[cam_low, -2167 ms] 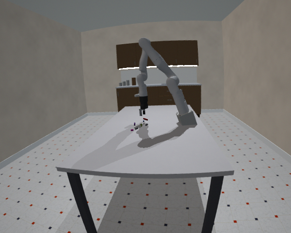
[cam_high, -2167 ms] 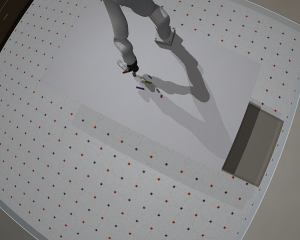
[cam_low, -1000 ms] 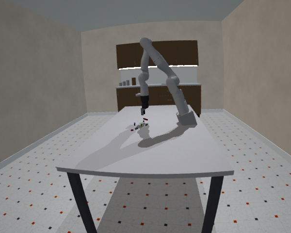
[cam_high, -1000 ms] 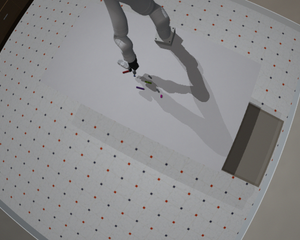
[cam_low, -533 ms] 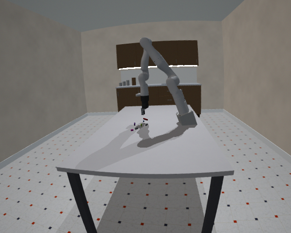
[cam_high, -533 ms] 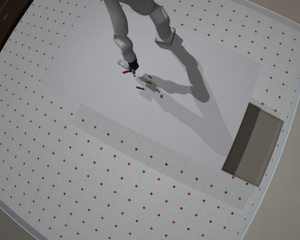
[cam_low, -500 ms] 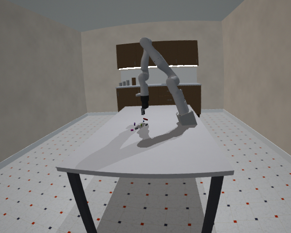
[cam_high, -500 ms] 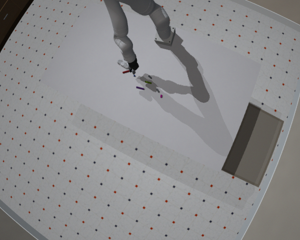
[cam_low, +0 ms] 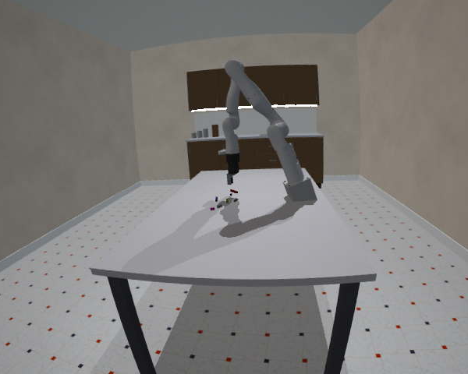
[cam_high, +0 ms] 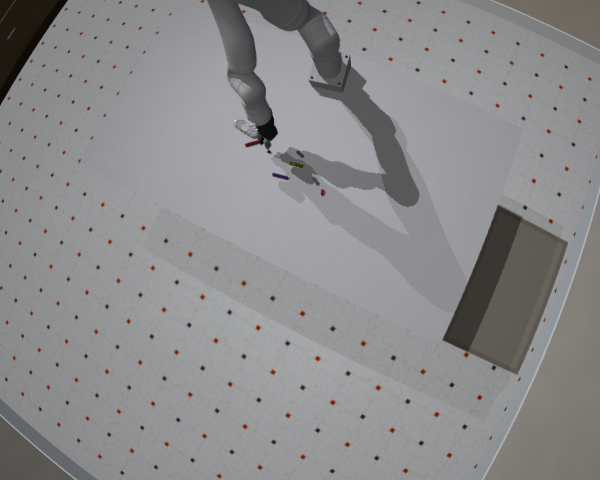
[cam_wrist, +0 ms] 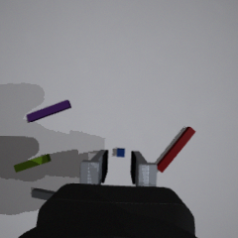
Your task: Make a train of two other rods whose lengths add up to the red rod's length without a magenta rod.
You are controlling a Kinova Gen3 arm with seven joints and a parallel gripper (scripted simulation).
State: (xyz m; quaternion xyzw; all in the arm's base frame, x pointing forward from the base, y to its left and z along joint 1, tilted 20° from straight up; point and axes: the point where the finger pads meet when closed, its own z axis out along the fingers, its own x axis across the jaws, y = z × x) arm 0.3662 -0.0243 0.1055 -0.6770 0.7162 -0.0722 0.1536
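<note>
Now: hand 80 mm above the blue rod. Round my hand: purple rod: 50 mm ahead, 100 mm to the left, 80 mm below; lime rod: 20 mm behind, 120 mm to the left, 80 mm below; red rod: 70 mm to the right, 80 mm below.
</note>
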